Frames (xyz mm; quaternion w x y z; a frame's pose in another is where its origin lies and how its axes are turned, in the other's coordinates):
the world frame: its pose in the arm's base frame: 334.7 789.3 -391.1 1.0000 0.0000 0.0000 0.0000
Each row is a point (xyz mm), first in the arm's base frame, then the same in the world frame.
Working: the arm's base frame: its pose in the world frame: -334.7 -789.3 391.1 1.0000 0.0000 0.0000 0.0000

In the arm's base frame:
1: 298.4 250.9 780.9
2: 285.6 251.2 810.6
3: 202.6 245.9 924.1
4: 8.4 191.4 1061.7
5: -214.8 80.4 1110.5
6: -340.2 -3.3 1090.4
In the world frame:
1: -36.3 -538.4 1172.0
2: -49.1 -538.1 1201.7
3: -132.1 -543.4 1315.2
4: -326.3 -597.9 1452.8
5: -549.5 -708.9 1501.6
6: -674.9 -792.6 1481.5

